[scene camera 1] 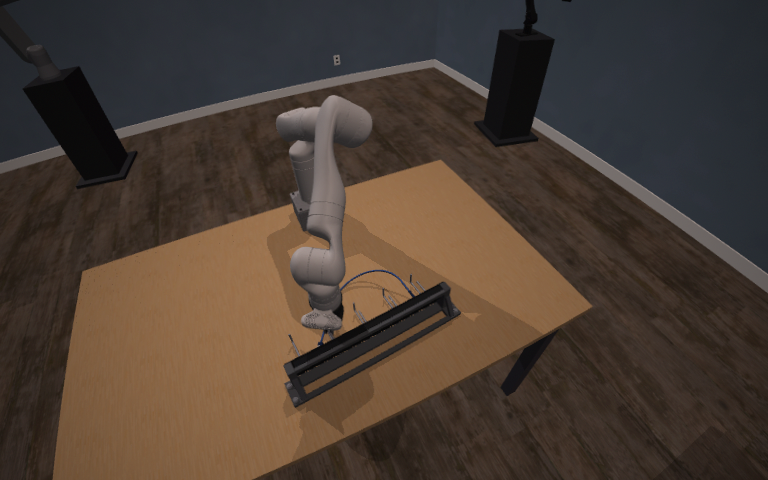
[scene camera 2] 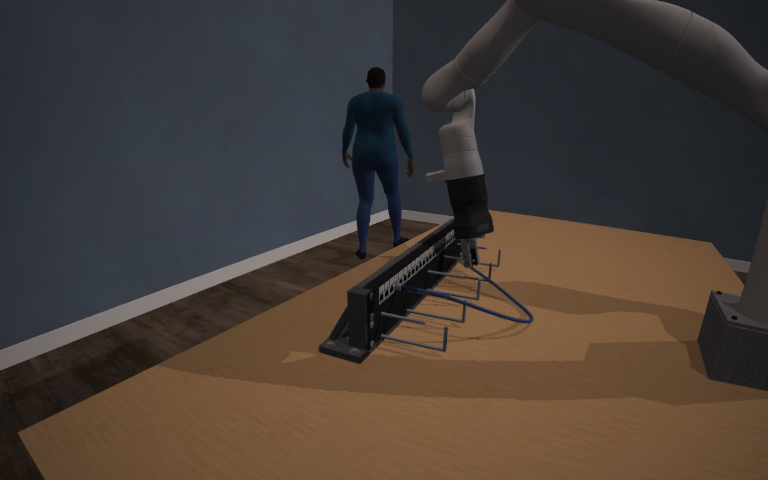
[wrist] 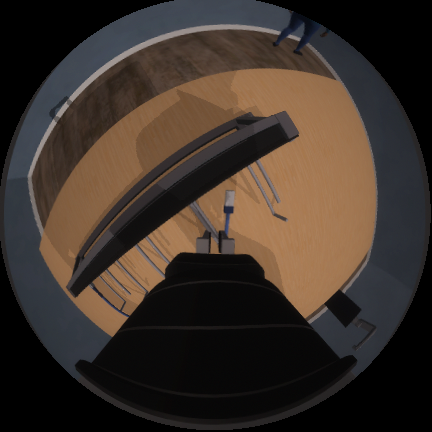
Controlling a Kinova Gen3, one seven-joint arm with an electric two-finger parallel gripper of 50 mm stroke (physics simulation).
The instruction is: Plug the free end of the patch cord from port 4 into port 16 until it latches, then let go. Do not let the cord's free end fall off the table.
In view: my gripper (scene camera 2: 472,265) and a rail (wrist: 228,141).
My gripper also shows in the wrist view (wrist: 214,237).
